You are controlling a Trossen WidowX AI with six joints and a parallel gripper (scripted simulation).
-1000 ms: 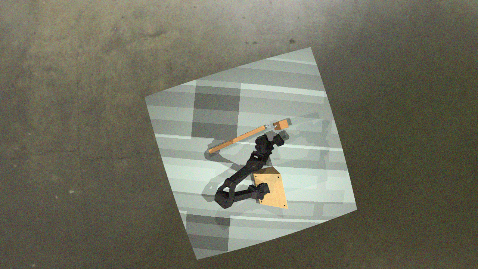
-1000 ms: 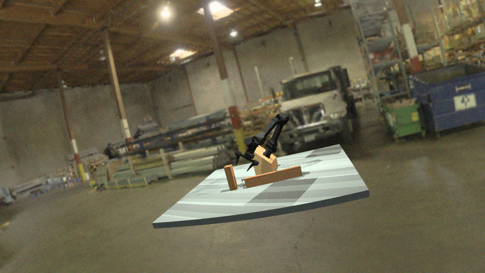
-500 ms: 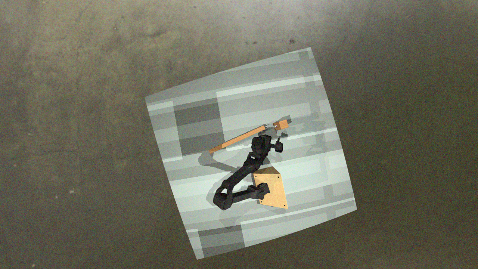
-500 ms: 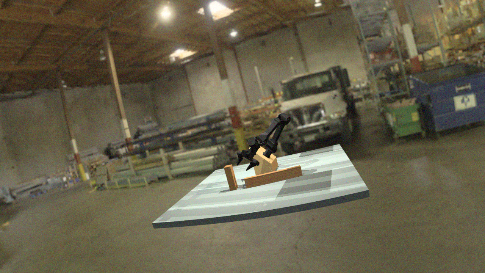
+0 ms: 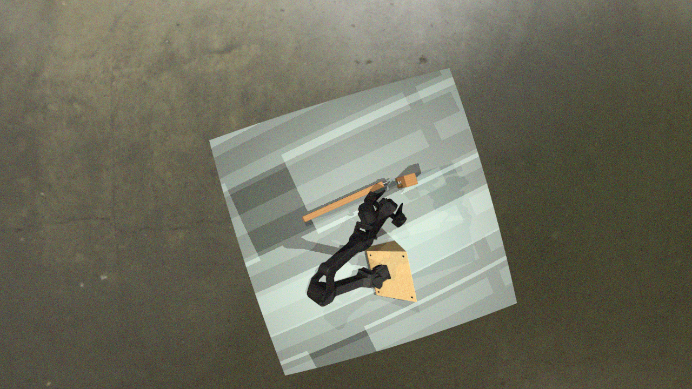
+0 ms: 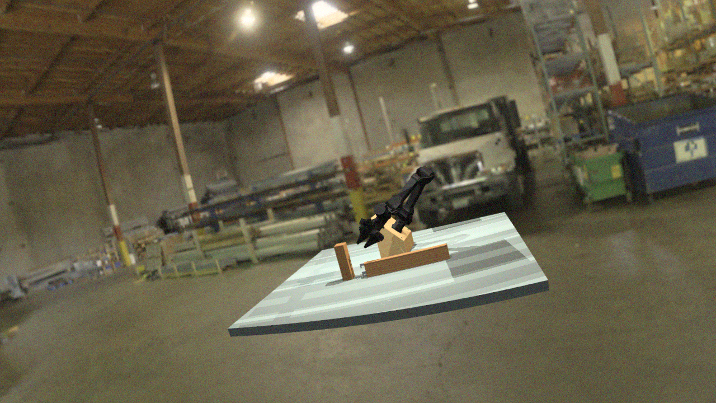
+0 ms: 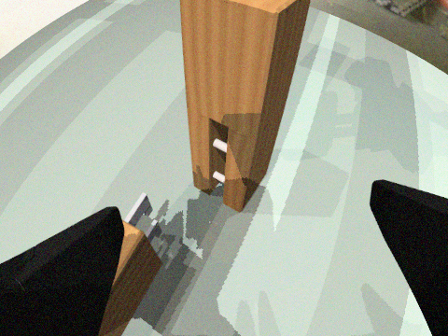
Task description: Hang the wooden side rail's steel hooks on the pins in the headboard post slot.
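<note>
My gripper tip is now 80 mm to the left of the headboard post, 60 mm above it and 50 mm short of it.
</note>
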